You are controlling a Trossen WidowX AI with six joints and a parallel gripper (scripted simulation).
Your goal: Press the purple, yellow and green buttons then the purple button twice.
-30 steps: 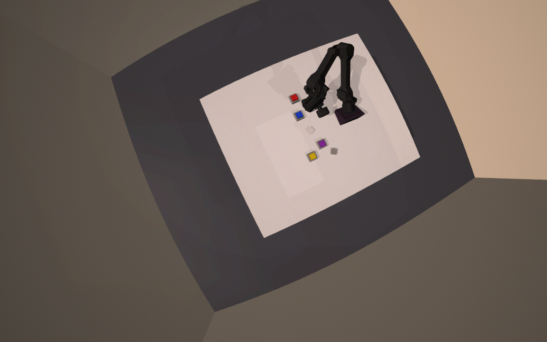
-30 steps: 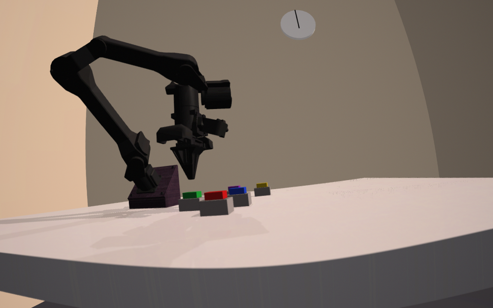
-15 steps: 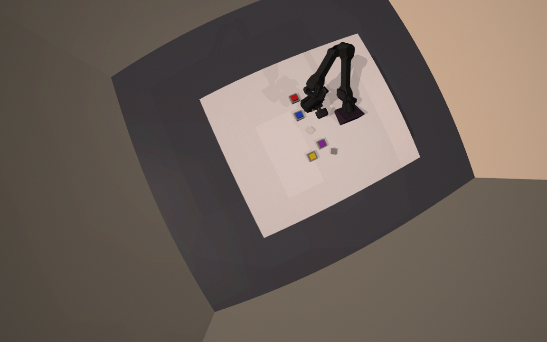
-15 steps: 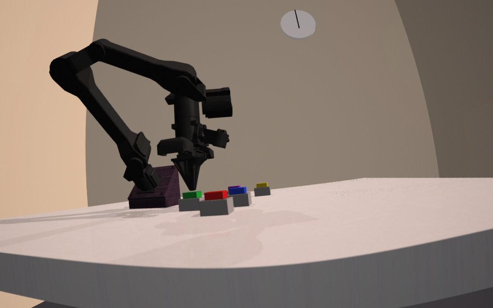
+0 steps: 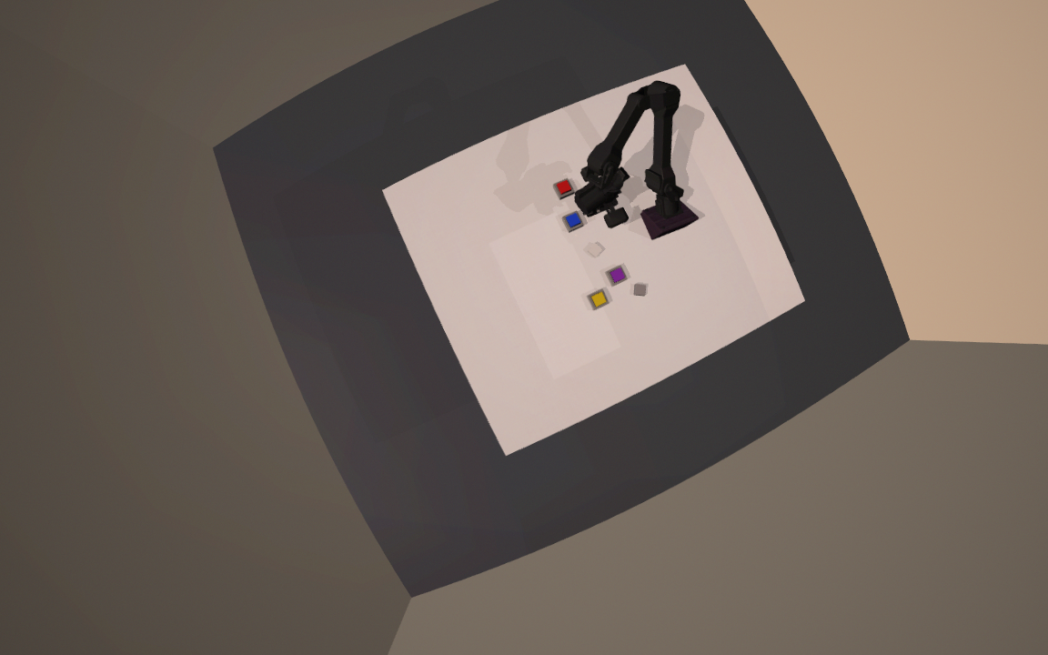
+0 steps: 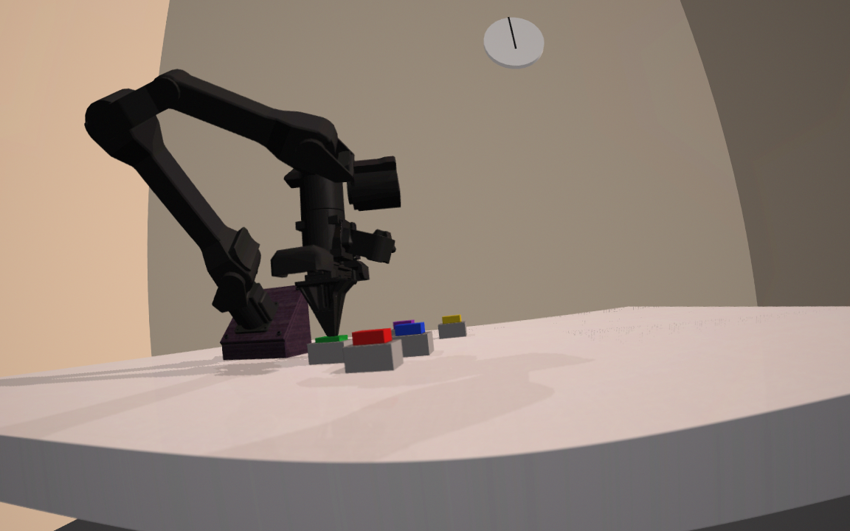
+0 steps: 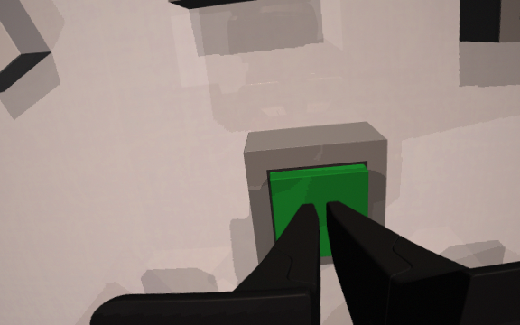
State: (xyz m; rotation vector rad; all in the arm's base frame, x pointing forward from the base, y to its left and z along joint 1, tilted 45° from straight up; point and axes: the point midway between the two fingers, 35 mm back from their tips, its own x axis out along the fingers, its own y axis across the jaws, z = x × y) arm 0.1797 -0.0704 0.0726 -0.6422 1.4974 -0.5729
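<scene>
The green button lies 1 cm below my gripper tip. Round my gripper tip: white block: 7 cm ahead, 12 cm to the left, 2 cm below; blue button: 10 cm ahead, 2 cm to the left; red button: 8 cm ahead, 8 cm to the right.
</scene>
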